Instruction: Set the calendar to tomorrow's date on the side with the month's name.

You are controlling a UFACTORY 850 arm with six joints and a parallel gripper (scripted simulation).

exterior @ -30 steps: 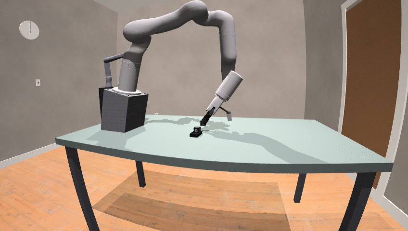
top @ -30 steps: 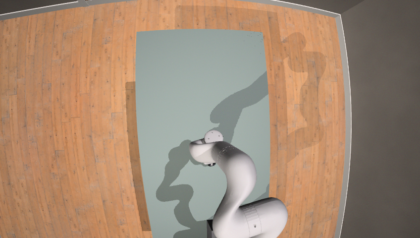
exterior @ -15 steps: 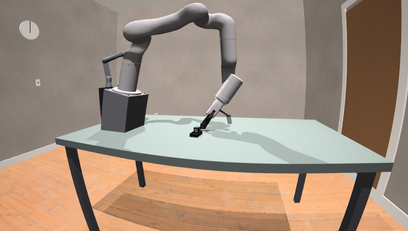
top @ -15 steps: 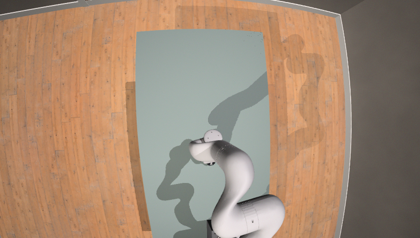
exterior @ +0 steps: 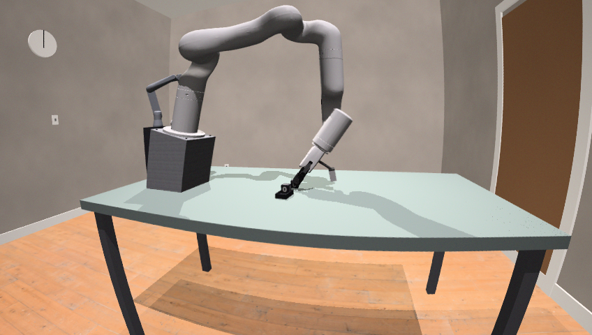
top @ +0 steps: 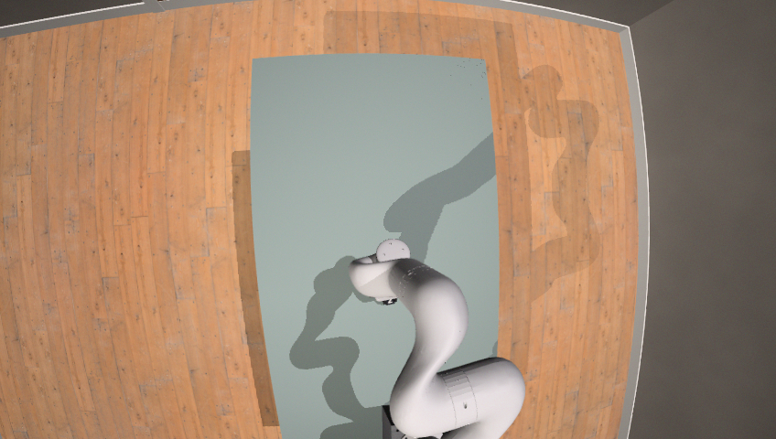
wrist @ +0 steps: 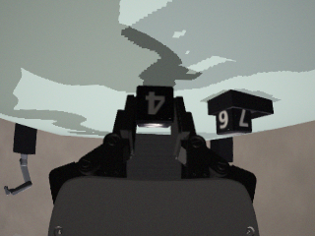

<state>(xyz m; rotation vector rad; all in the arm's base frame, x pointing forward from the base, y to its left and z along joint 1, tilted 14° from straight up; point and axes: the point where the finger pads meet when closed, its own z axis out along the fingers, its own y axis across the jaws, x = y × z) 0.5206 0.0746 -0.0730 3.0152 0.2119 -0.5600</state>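
Now: hand 2 cm above the black cube and 1 cm past it. Round my hand: black tray: 11 cm to the right, 3 cm below, 2 cm behind.
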